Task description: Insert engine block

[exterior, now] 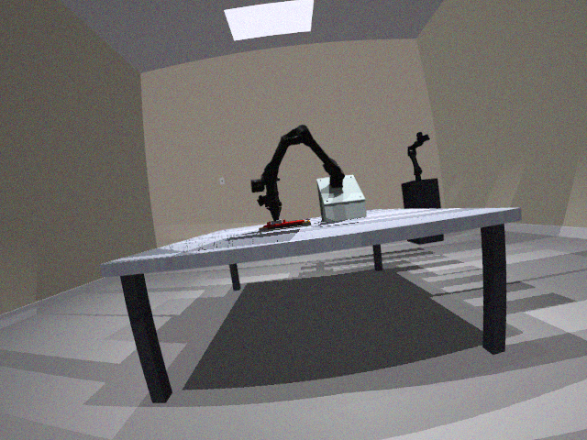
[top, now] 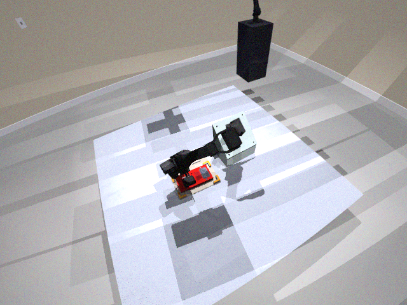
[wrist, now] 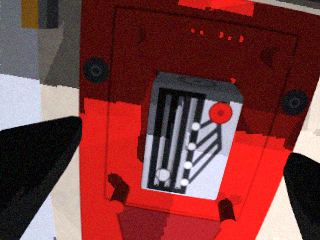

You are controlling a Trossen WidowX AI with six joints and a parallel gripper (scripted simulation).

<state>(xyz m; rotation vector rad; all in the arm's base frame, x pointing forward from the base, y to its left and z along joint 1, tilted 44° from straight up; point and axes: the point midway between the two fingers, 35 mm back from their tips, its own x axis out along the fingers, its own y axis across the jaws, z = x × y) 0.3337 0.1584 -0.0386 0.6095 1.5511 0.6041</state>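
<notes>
My gripper tip is now 2 cm above the grey engine block.
</notes>
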